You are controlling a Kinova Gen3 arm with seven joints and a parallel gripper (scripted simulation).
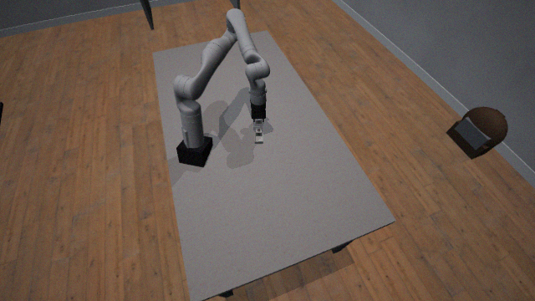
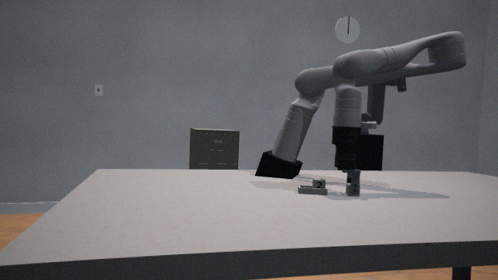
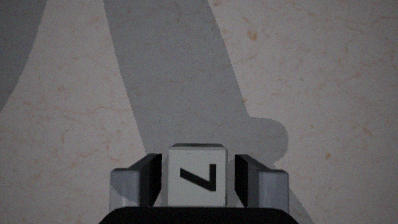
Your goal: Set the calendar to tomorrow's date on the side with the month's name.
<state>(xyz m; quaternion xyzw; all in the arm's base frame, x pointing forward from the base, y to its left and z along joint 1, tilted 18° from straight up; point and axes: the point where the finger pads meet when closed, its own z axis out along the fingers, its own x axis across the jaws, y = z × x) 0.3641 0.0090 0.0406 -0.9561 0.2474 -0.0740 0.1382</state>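
Right now my hand is 10 mm above the digit cube. Also, from my hand: calendar tray 100 mm to the right, 50 mm behind, 20 mm below.
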